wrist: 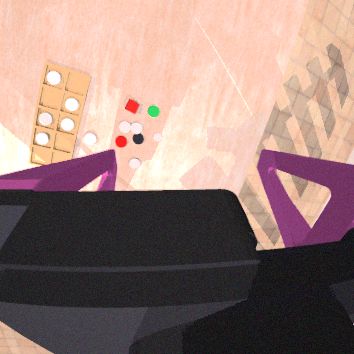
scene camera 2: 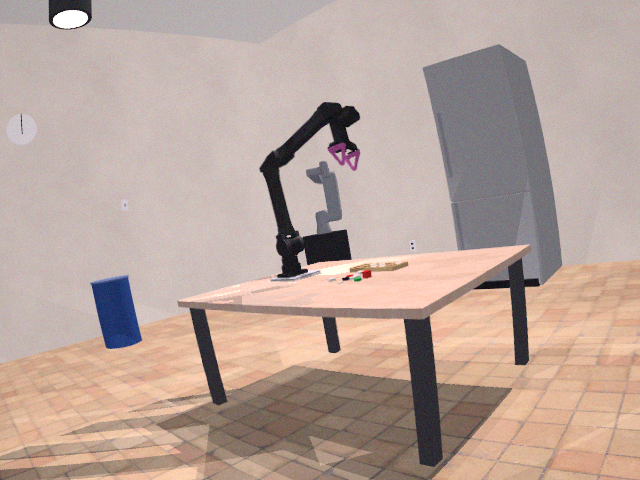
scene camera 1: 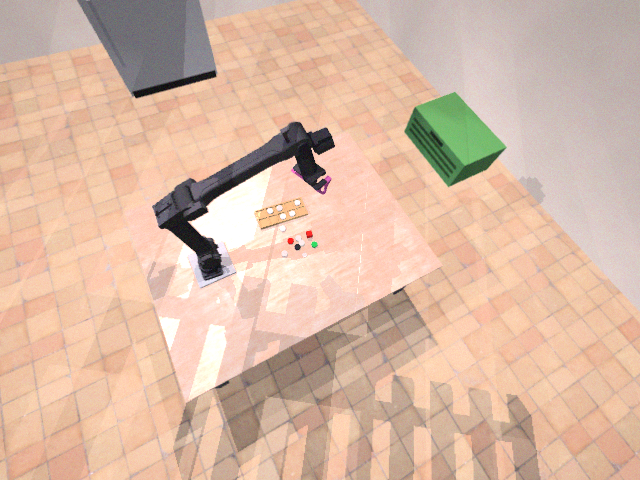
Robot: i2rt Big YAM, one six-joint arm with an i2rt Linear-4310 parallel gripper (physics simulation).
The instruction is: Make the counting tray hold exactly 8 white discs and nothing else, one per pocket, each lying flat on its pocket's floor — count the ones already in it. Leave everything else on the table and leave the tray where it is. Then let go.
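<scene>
The wooden counting tray has two columns of pockets. Several white discs lie in it, such as one in an end pocket; other pockets show bare. The tray's near end is partly hidden by a finger in the wrist view. One loose white disc lies beside the tray. Two white discs lie close together, another white disc lies apart, and a smaller white piece lies farther out. My gripper is open and empty, high above the table.
A red disc, a black disc, a green disc and a red cube lie among the loose white pieces. A green cabinet stands beyond the table.
</scene>
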